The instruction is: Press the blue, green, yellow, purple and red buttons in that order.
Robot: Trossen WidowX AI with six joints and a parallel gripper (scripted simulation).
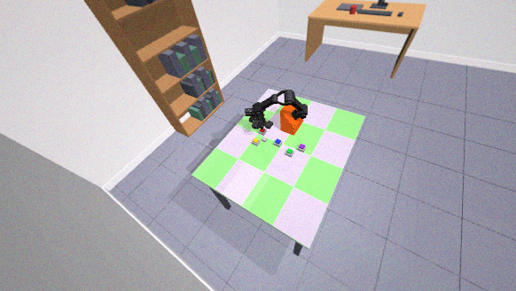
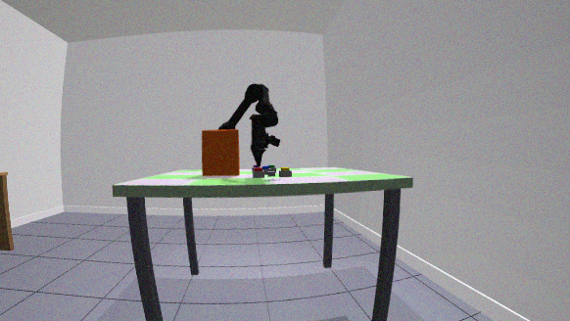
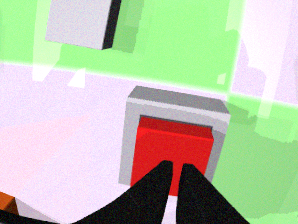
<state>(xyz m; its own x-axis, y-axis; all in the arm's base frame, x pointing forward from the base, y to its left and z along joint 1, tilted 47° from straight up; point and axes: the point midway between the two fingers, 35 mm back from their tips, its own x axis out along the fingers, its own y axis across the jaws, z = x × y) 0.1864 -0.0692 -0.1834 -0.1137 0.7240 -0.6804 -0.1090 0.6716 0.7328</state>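
Now: gripper tip 1 cm above the red button. From my gripper tip the other things lie so: small grey block (6 cm to the left, 5 cm ahead, 4 cm below); yellow button (11 cm ahead, 2 cm to the left, 1 cm below); blue button (17 cm to the left, 2 cm ahead, 1 cm below).
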